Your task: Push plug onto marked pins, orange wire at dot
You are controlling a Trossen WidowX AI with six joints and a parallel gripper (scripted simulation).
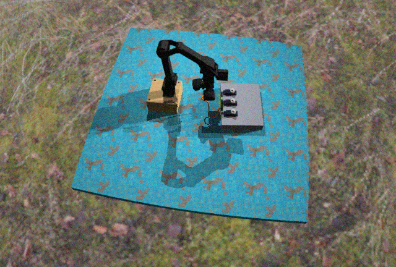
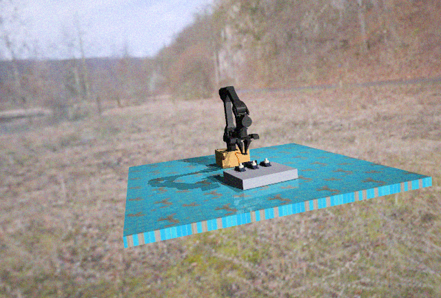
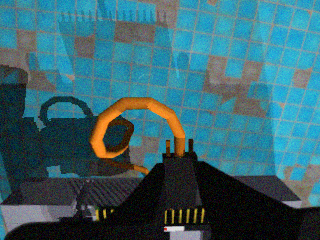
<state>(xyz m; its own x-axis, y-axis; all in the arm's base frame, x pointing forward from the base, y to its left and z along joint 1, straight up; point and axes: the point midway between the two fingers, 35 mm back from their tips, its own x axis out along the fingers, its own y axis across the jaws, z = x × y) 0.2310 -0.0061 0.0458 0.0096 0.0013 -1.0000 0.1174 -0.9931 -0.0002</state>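
The white band lies 80 mm ahead of my gripper tip, 30 mm below it and 10 mm to the left of it. Also, from my gripper tip: grey holder 240 mm ahead, 80 mm below.
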